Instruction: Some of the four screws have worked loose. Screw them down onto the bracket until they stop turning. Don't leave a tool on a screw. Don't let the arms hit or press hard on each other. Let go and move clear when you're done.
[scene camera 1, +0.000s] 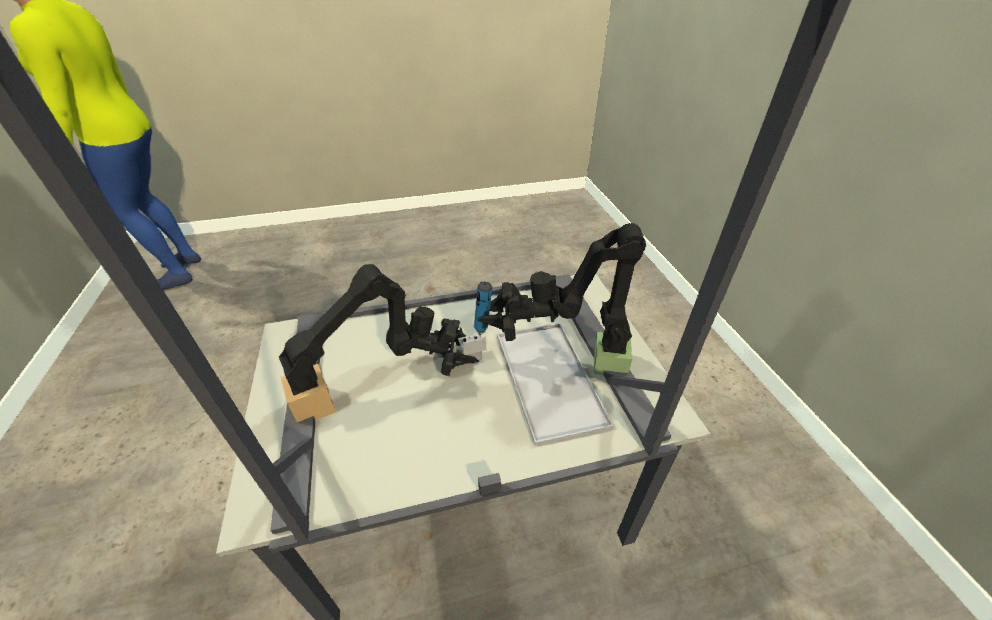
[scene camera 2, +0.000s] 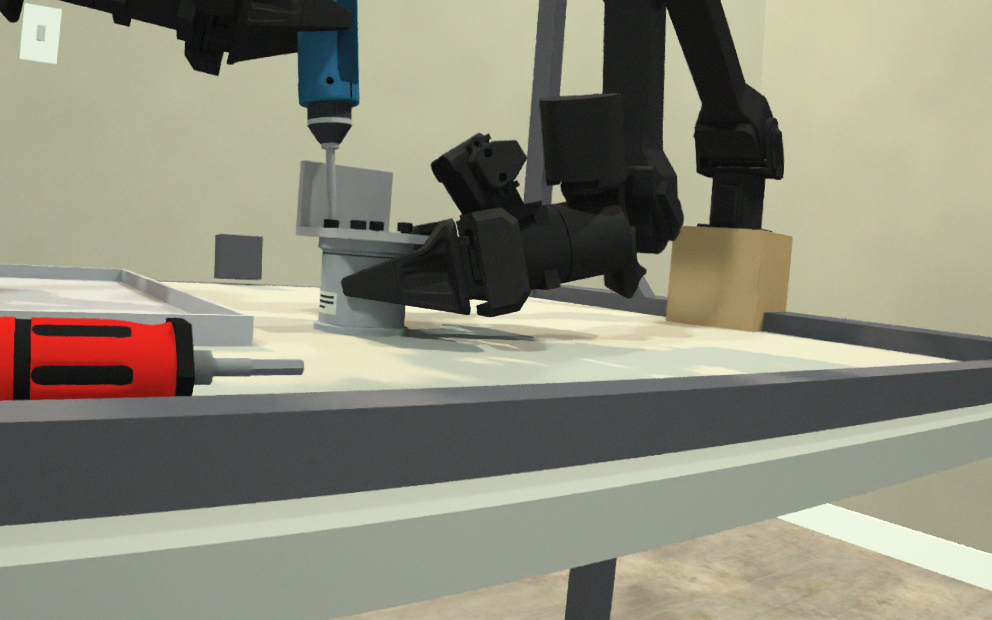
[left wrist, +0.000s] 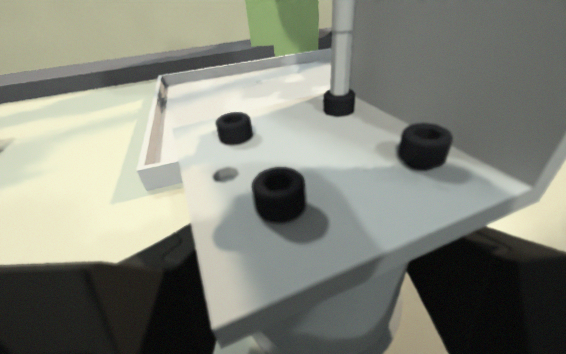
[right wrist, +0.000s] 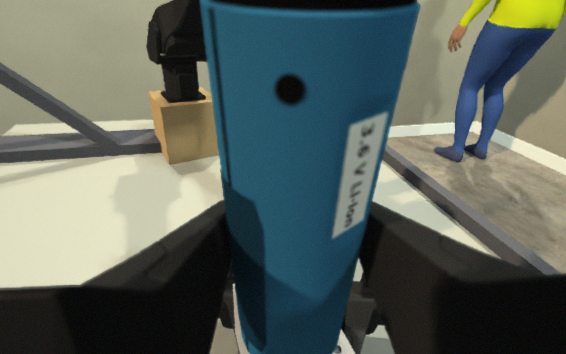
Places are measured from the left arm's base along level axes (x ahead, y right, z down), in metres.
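Pixels of known places: left gripper, fingertip midpoint: (scene camera 1: 478, 352) (scene camera 2: 336, 286) (left wrist: 312, 206); right gripper, fingertip midpoint: (scene camera 1: 478, 313) (scene camera 2: 344, 31) (right wrist: 292, 211); left arm's base, link origin: (scene camera 1: 303, 382) (right wrist: 183, 96); right arm's base, link origin: (scene camera 1: 614, 345).
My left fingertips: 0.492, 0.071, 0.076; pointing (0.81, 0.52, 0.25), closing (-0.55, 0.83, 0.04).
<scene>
For each thing: its middle in the pictures, then the offset to it from my left fingertips, as dx, dy, dz.
- grey bracket, body centre: (left wrist: 316, 81) (scene camera 2: 369, 204) (right wrist: 303, 344) (scene camera 1: 471, 339) -0.015, -0.010, -0.055
- round grey base, body centre: (left wrist: 317, 234) (scene camera 2: 363, 282) (scene camera 1: 472, 351) -0.015, -0.010, -0.004
- upright blue electric screwdriver, body centre: (right wrist: 292, 252) (scene camera 2: 328, 42) (scene camera 1: 481, 316) +0.007, +0.020, -0.162
- far screw, body centre: (left wrist: 338, 118) (scene camera 2: 330, 233) -0.001, +0.011, -0.035
- right screw, body centre: (left wrist: 418, 166) (scene camera 2: 376, 234) -0.036, +0.004, -0.036
- left screw, body centre: (left wrist: 238, 145) (scene camera 2: 357, 234) +0.006, -0.024, -0.035
- shallow tray, body centre: (scene camera 2: 12, 291) (left wrist: 356, 77) (scene camera 1: 549, 376) +0.147, +0.178, +0.020
- red screwdriver, body centre: (scene camera 2: 156, 367) +0.219, -0.176, +0.013
- dark block, body centre: (scene camera 2: 238, 257) (scene camera 1: 489, 484) -0.180, +0.395, -0.003
The grey bracket (scene camera 1: 474, 345) (scene camera 2: 369, 193) (left wrist: 320, 145) sits on a round grey base (scene camera 2: 332, 266) (left wrist: 350, 305). My left gripper (scene camera 1: 469, 350) (scene camera 2: 373, 263) is shut on the base. My right gripper (scene camera 1: 488, 310) (right wrist: 292, 211) is shut on the upright blue electric screwdriver (scene camera 1: 482, 303) (scene camera 2: 329, 73) (right wrist: 295, 165). Its bit (left wrist: 342, 60) meets the far screw (left wrist: 339, 102) beside the upright plate. In the left wrist view, the near screw (left wrist: 278, 194), right screw (left wrist: 425, 146) and left screw (left wrist: 234, 128) have no tool on them. The heads hide their shanks.
A shallow tray (scene camera 1: 566, 416) (scene camera 2: 234, 330) (left wrist: 162, 175) lies beside the bracket. A red screwdriver (scene camera 2: 95, 358) lies near the table edge in scene camera 2. A dark block (scene camera 1: 488, 483) (scene camera 2: 238, 255) is at the opposite edge. The two grippers are close together around the bracket.
</scene>
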